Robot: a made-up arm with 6 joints.
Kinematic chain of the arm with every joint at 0, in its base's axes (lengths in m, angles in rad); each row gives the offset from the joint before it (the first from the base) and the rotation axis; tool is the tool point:
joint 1: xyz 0 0 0.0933 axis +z
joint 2: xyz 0 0.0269 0 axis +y
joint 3: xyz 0 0 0.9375 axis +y
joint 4: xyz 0 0 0.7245 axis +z
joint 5: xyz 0 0 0 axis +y
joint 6: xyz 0 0 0.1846 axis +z
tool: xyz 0 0 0
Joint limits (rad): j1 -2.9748..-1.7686 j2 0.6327..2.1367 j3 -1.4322..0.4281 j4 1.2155..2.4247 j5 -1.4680..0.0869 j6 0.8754..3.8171
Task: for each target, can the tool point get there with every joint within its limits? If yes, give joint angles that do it. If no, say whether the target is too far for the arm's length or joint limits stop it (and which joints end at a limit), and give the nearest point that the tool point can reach.
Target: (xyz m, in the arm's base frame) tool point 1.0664 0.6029 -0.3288
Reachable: no: joint limits stop it (at a limit: joint 1, joint 2, joint 3, joint 4, joint 5) | nearest point -0.0012 0.1471 1.3218 | short by 2.018 m
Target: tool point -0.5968 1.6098 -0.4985
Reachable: no: joint limits stop it (at a limit: joint 1, joint 2, joint 3, joint 5) | nearest point -1.1673 -0.0435 -1.0576 | short by 1.836 m
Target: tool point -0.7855 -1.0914 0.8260
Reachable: yes | joints -2.1532 1.6310 -1.1802 1.8448 -0.4833 2.2233
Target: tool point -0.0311 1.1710 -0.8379
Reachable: no: joint limits stop it (at a limit: joint 1, joint 2, joint 3, joint 5) | nearest point -1.0990 -0.0719 -1.0983 | short by 1.659 m
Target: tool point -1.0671 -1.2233 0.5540
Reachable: yes | joints -2.2018 1.5345 -0.5135 1.5215 -1.1311 3.0236
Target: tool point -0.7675 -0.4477 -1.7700
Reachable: no: too far | nearest point -1.0062 -0.5869 -1.1748 | short by 0.656 m
